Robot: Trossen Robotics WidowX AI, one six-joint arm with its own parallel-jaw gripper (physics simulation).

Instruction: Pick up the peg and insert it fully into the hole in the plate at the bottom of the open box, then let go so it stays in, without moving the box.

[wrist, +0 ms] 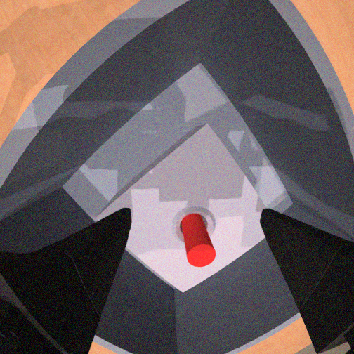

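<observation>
The red peg [196,237] stands in the ringed hole [212,222] of the pale plate, its upper part sticking up and its top leaning slightly toward the lower edge of the view. How deep it sits cannot be told. The pale plate [160,235] lies at the bottom of the open dark grey box [215,37]. My gripper [197,215] is open, with one black finger on each side of the peg and a wide gap to it on both sides.
The box walls rise around the plate and the fingers, with a lighter grey rim [107,35] at the top. An orange-tan table top [50,25] shows outside the box at the upper corners and along the lower edge.
</observation>
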